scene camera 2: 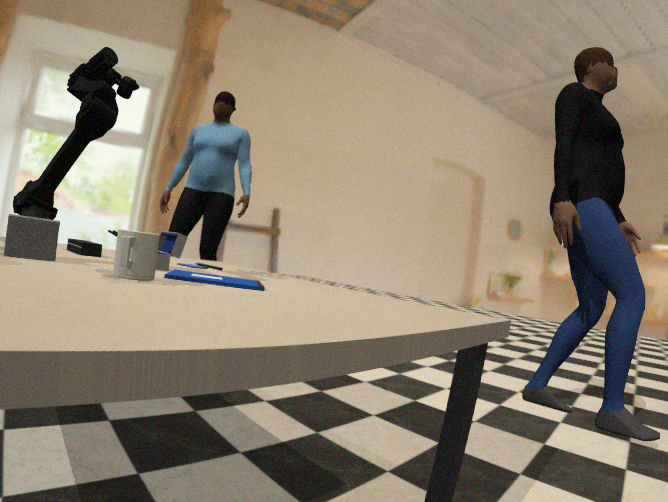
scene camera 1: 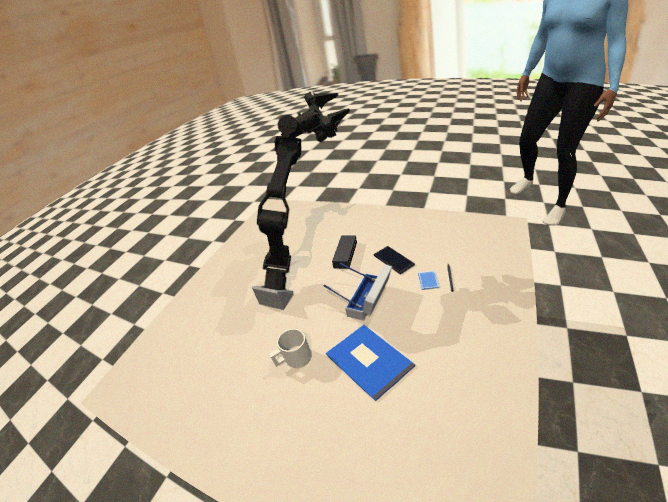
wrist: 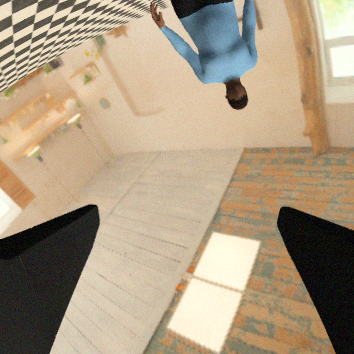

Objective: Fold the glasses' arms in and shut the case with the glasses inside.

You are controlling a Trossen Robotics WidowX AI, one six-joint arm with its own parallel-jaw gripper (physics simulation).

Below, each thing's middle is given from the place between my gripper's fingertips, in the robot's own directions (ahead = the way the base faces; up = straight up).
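Labels:
Glasses case [scene camera 1: 374, 288]: 520 mm below my hand, 290 mm to the right of it, 100 mm ahead of it; going by their middles, it is the nearest to my hand of the things named here. Mug [scene camera 2: 136, 252], counted from my hand: 50 mm behind, 520 mm below, 560 mm to the right. Blue notebook [scene camera 1: 374, 365], also from my hand: a good way ahead, far to the right and far below.

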